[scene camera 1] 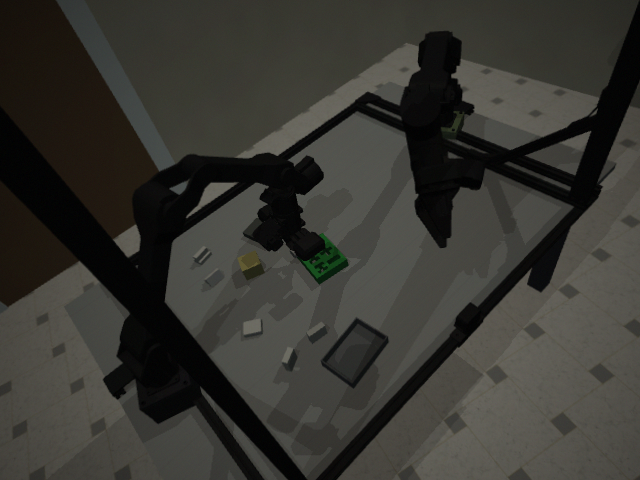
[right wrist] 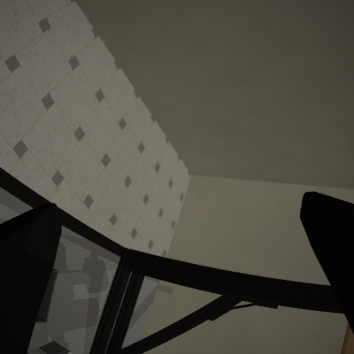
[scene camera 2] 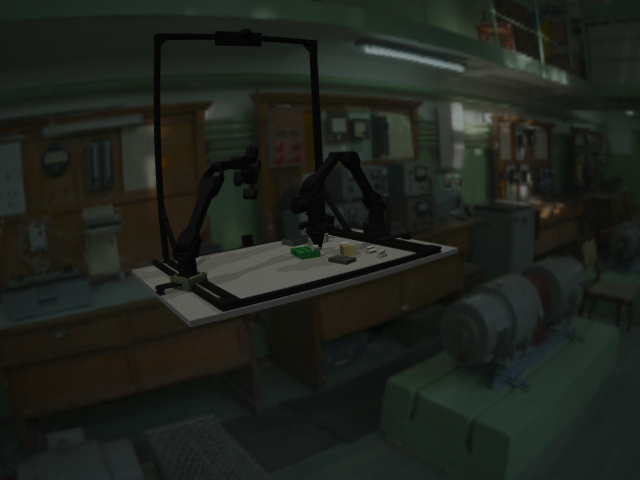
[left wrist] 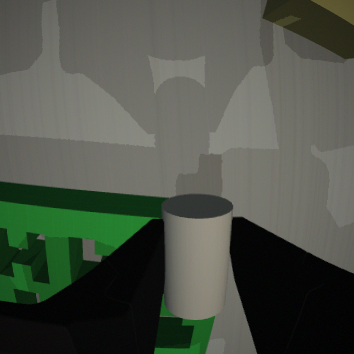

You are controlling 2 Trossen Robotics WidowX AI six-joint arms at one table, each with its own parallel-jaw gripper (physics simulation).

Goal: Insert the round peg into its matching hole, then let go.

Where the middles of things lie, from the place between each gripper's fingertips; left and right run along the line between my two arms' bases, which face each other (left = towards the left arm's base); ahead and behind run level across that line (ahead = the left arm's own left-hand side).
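Labels:
Counting from my left hand, the green hole board (scene camera 1: 331, 264) is 50 mm behind, 30 mm to the right and 20 mm below. From my left hand again, the dark tray (scene camera 1: 350, 357) is 270 mm behind, 100 mm to the left and 20 mm below, while the yellow block (left wrist: 322, 29) is 80 mm ahead, 90 mm to the left and 20 mm below.
From my right hand, the dark tray is 15 cm to the left, 10 cm ahead and 27 cm below. Counted from my right hand, the green hole board is 32 cm ahead, 1 cm to the left and 27 cm below. And the yellow block, again from my right hand, is 45 cm ahead, 13 cm to the left and 26 cm below.

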